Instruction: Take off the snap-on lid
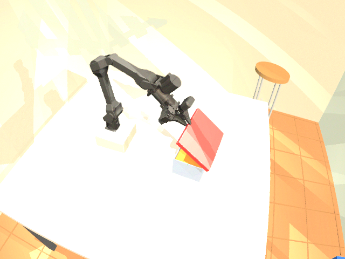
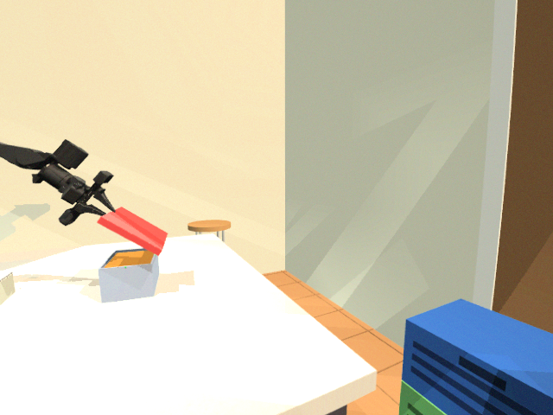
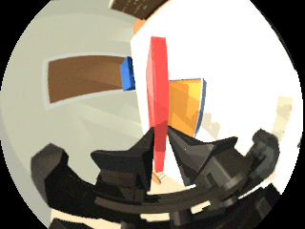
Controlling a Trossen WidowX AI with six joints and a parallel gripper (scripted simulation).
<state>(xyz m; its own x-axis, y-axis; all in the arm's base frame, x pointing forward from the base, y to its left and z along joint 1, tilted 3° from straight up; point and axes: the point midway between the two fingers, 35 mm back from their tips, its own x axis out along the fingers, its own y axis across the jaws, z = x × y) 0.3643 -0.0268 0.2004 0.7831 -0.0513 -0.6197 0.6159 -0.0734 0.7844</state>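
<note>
The red lid lies 7 cm ahead of my gripper tip, 1 cm to the right of it and 4 cm below it. The rest, counted from my gripper tip: storage box 4 cm ahead, 1 cm to the left, 19 cm below.
</note>
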